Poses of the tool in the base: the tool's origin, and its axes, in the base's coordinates. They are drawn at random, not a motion.
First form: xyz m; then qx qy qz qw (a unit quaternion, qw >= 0).
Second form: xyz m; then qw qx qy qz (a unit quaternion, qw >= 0). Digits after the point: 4 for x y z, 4 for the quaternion.
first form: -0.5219 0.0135 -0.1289 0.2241 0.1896 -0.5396 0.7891
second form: -0.5219 0.0135 -0.1289 0.7891 0.2241 0.1896 -0.5396
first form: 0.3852 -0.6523 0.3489 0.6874 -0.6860 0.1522 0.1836
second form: 0.3852 -0.6523 0.3489 0.1836 0.6874 -0.6860 0.1522
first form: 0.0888 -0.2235 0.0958 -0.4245 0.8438 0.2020 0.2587
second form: 0.0888 -0.2235 0.0958 0.2587 -0.4245 0.8438 0.2020
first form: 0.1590 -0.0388 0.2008 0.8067 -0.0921 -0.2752 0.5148
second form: 0.1590 -0.0388 0.2008 0.5148 0.8067 -0.0921 -0.2752
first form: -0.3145 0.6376 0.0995 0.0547 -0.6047 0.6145 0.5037
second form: -0.3145 0.6376 0.0995 0.5037 0.0547 -0.6047 0.6145
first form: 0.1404 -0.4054 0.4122 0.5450 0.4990 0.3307 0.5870
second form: 0.1404 -0.4054 0.4122 0.5870 0.5450 0.4990 0.3307
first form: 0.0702 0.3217 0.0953 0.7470 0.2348 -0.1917 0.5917
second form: 0.0702 0.3217 0.0953 0.5917 0.7470 0.2348 -0.1917
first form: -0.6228 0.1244 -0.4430 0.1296 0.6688 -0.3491 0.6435
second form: -0.6228 0.1244 -0.4430 0.6435 0.1296 0.6688 -0.3491
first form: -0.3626 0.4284 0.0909 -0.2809 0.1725 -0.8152 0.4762
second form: -0.3626 0.4284 0.0909 0.4762 -0.2809 0.1725 -0.8152
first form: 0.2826 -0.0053 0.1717 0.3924 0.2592 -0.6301 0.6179
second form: 0.2826 -0.0053 0.1717 0.6179 0.3924 0.2592 -0.6301
